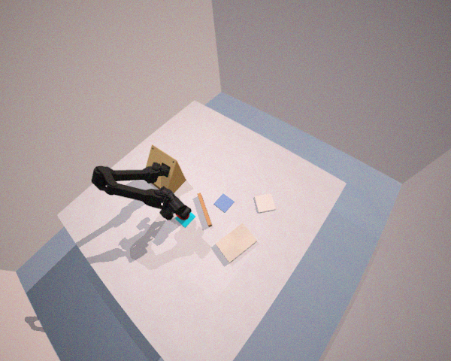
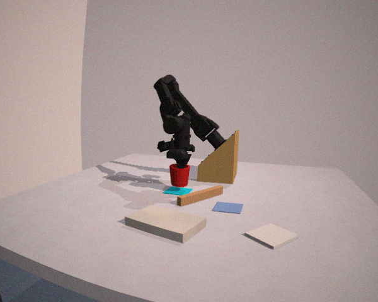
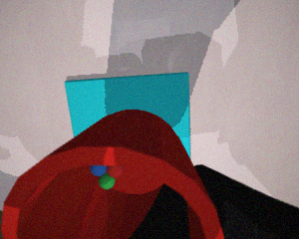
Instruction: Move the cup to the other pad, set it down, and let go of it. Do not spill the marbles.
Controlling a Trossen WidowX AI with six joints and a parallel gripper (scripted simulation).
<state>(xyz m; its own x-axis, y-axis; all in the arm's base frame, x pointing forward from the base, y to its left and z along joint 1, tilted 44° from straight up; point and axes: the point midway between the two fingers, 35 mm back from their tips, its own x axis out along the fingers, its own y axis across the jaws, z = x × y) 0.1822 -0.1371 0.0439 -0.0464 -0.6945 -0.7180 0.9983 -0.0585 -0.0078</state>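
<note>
Right now my gripper tip is 5 cm short of the green marble, 1 cm to the right of it and 2 cm above it. Also, from my gripper tip: cyan pad: 3 cm ahead, 7 cm below; then blue marble: 5 cm ahead, 2 cm below; then red cup: 3 cm ahead.
</note>
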